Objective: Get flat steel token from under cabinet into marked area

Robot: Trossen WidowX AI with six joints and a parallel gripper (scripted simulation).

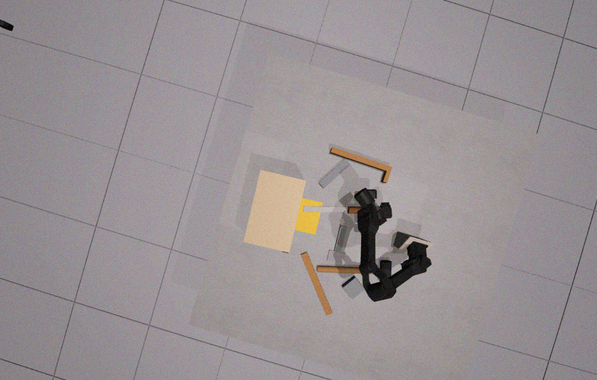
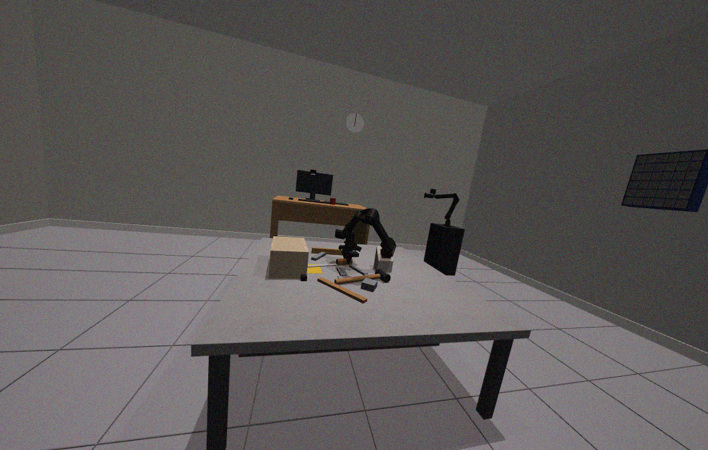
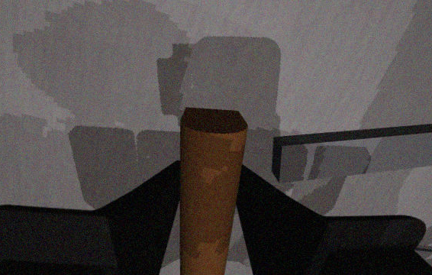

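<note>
Now: the grey bar 180 mm ahead of my gripper tip and 120 mm to the right of it. The rest, counted from my gripper tip: grey l-shaped bracket (70 mm ahead, 200 mm to the left); then grey block (50 mm behind, 350 mm to the left, 10 mm above); then wooden stick (120 mm ahead, 380 mm to the left).
</note>
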